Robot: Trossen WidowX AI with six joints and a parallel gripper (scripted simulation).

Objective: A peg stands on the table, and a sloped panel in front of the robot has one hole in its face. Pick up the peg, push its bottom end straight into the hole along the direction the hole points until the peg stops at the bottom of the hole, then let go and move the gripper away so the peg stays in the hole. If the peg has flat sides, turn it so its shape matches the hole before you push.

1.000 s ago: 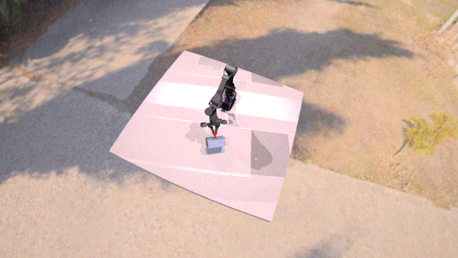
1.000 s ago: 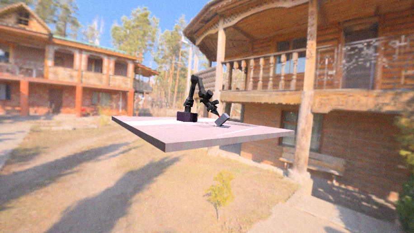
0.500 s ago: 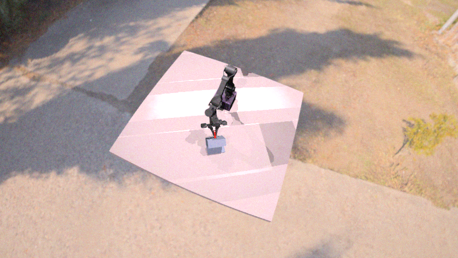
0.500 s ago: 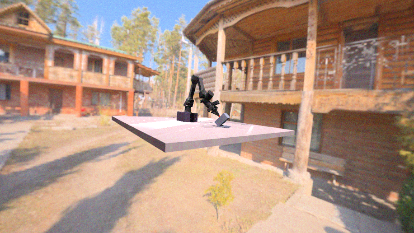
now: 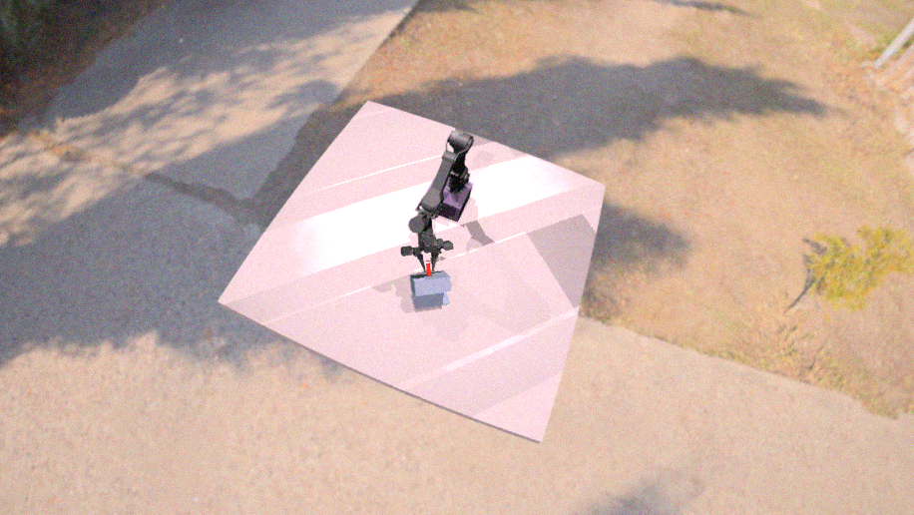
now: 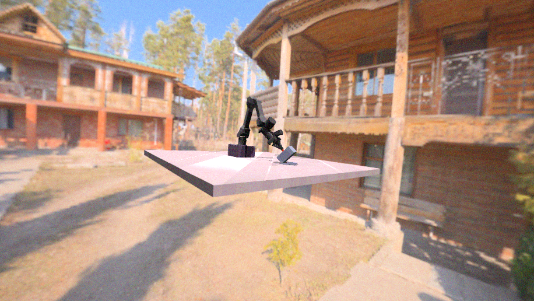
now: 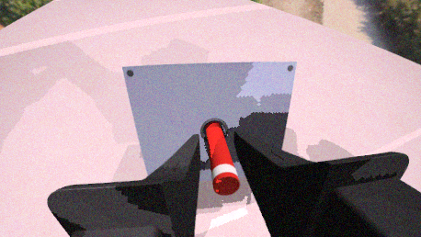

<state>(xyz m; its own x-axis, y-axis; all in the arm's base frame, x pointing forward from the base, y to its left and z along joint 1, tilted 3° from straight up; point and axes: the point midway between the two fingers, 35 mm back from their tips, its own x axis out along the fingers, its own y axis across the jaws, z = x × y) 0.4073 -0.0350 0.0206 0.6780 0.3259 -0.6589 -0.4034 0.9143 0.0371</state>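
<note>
Now: gripper tip 10 mm to the left of the round red peg, 10 mm below it and 10 mm past it. Also, from my gripper tip: grey sloped panel (30 mm below, 30 mm ahead, 10 mm to the left).
</note>
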